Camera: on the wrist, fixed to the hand. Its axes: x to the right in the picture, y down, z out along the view.
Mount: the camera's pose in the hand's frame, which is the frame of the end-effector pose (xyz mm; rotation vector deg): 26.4 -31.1 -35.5 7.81 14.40 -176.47
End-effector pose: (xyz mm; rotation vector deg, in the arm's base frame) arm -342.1 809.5 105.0 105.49 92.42 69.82
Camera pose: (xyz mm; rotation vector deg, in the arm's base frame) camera -390.3 833.6 109.1 -86.37 104.12 -23.98
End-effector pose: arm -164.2 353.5 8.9 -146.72 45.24 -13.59
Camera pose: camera -137.4 348.4 55.6 50.28 156.23 54.17
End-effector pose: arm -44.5 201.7 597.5 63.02 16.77 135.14
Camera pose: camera -74.5 242.9 579.3 -18.97 56.30 -25.14
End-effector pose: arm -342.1 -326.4 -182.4 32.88 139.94 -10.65
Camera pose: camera -393.9 -335.5 -169.9 147.55 -42.91 54.60
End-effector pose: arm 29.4 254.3 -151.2 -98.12 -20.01 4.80
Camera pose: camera 57.7 231.9 -110.9 27.06 -118.34 -117.29
